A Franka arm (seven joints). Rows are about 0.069 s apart.
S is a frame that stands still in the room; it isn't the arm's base.
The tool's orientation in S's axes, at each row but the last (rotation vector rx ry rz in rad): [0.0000 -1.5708 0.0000]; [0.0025 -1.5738 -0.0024]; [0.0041 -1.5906 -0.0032]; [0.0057 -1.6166 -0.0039]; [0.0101 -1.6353 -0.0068]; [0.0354 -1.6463 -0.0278]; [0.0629 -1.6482 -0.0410]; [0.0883 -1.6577 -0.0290]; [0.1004 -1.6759 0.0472]
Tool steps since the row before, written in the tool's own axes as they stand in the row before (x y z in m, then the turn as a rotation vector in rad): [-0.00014 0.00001 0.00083 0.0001 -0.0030 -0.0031]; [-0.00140 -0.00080 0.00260 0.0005 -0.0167 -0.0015]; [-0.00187 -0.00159 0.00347 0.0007 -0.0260 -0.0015]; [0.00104 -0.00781 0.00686 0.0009 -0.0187 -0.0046]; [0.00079 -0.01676 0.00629 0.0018 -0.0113 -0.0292]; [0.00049 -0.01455 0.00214 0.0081 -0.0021 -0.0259]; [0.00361 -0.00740 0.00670 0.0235 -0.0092 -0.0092]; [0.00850 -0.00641 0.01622 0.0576 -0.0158 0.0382]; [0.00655 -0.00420 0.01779 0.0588 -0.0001 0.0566]
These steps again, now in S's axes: [-0.00083 0.00001 -0.00014 0.0031 -0.0030 0.0001]; [-0.00260 -0.00080 -0.00141 0.0015 -0.0167 0.0005]; [-0.00343 -0.00158 -0.00195 0.0015 -0.0260 0.0006]; [-0.00689 -0.00782 0.00068 0.0046 -0.0187 0.0010]; [-0.00629 -0.01678 0.00021 0.0291 -0.0113 0.0036]; [-0.00208 -0.01456 -0.00025 0.0252 -0.0023 0.0099]; [-0.00684 -0.00770 0.00259 0.0075 -0.0106 0.0235]; [-0.01662 -0.00758 0.00654 -0.0424 -0.0214 0.0527]; [-0.01790 -0.00604 0.00447 -0.0622 -0.0075 0.0523]
